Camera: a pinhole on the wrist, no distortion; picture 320 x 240 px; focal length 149.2 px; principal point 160.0 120.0 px. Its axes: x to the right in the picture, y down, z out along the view. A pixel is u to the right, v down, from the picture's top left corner.
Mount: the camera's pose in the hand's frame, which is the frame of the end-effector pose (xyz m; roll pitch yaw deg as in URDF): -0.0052 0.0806 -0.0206 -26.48 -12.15 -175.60
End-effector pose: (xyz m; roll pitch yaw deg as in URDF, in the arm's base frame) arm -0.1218 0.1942 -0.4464 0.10 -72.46 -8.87
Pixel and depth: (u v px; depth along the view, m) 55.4 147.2 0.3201
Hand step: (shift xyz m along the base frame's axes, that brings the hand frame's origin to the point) -0.1059 -0.0777 0.3263
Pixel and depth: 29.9 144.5 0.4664
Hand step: -0.1305 -0.1404 0.5508
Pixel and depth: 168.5 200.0 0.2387
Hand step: -0.1393 -0.1184 0.0706
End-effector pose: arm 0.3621 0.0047 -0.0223 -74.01 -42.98 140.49
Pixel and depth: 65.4 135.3 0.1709
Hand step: -0.1235 -0.0207 0.1143
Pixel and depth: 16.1 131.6 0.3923
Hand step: -0.3018 -0.0062 0.4144
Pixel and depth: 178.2 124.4 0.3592
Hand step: -0.0980 -0.2599 0.1426
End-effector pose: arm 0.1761 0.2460 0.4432 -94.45 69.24 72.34
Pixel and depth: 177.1 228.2 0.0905
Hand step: -0.0271 0.0251 0.0026
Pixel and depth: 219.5 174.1 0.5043
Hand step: -0.3167 0.3458 0.1888
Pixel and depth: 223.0 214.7 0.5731
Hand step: -0.2692 0.5118 0.2853
